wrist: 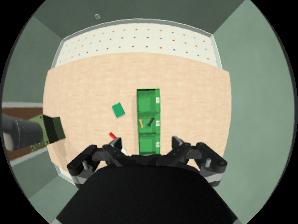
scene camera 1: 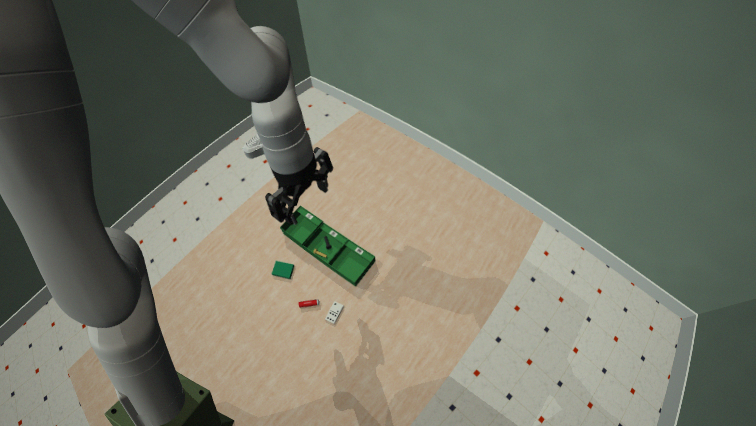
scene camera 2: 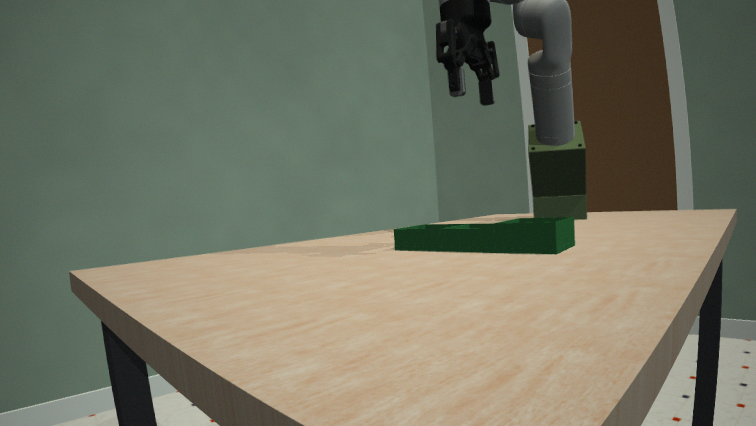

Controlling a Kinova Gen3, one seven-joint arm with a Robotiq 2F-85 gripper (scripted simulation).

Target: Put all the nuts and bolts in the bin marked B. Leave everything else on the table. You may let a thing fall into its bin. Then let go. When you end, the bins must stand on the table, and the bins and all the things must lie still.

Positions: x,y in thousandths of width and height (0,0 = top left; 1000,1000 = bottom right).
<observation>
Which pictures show the gripper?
The wrist view, scene camera 1 and scene camera 2: all of them.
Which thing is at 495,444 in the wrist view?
A green bin row.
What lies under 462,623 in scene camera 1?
A green bin row.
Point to a green bin row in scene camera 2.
732,553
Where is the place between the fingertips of the gripper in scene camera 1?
At 408,482
</observation>
